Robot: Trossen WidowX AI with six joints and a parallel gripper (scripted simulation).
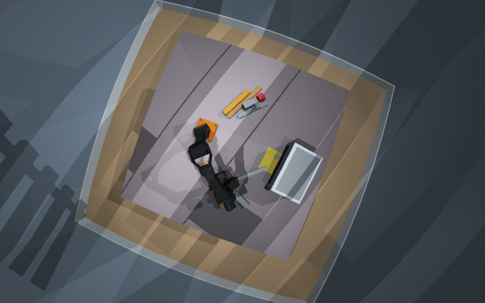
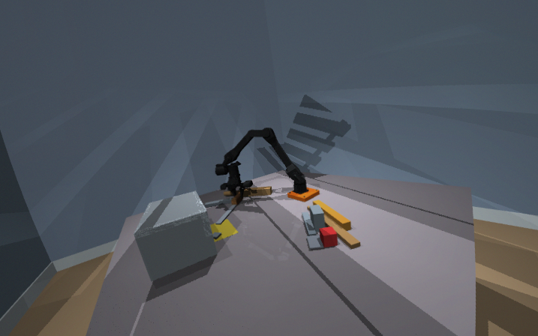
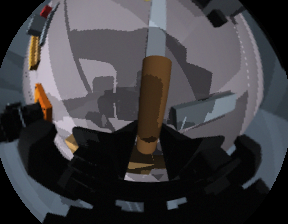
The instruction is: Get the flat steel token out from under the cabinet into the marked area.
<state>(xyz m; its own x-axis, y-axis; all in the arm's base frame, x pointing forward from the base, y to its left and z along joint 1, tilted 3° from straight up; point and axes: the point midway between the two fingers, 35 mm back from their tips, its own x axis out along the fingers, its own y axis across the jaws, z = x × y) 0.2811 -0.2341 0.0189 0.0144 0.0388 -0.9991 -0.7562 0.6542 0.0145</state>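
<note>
The wooden paddle is 60 mm to the right of my gripper tip, 60 mm behind it and 10 mm above it. Also, from my gripper tip: thin grey bar (110 mm ahead, 50 mm to the right); then grey block (520 mm to the left, 110 mm behind, 20 mm above); then steel token (300 mm to the left, 210 mm ahead, 10 mm below).
</note>
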